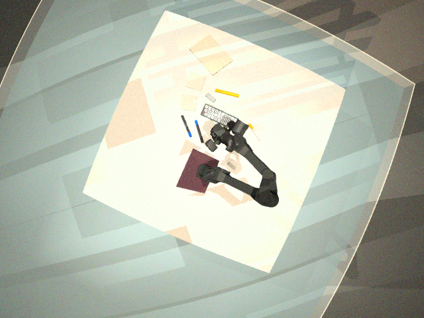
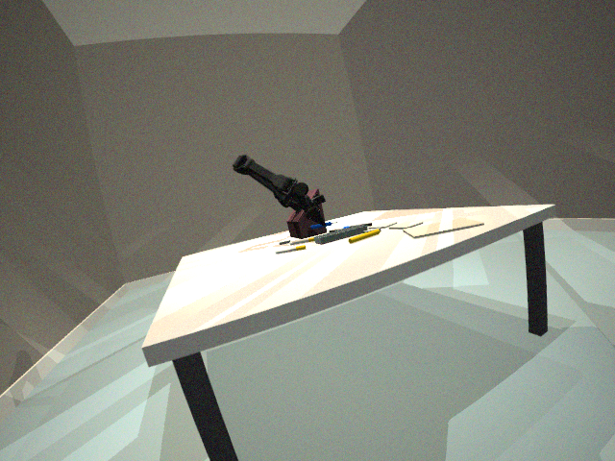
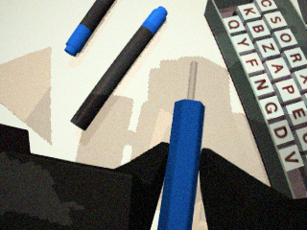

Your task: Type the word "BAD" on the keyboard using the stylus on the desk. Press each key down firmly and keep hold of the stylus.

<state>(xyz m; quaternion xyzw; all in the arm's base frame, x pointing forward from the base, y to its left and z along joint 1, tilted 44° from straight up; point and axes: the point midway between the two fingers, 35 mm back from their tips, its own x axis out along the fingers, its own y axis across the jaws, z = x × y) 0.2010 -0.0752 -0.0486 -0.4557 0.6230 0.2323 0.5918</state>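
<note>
My gripper tip is 20 cm short of the grey block, 9 cm to the right of it and 5 cm above it. The rest, counted from my gripper tip: yellow bar (26 cm ahead, 5 cm below, 1 cm to the left); then stylus (1 cm to the left, 1 cm ahead).
</note>
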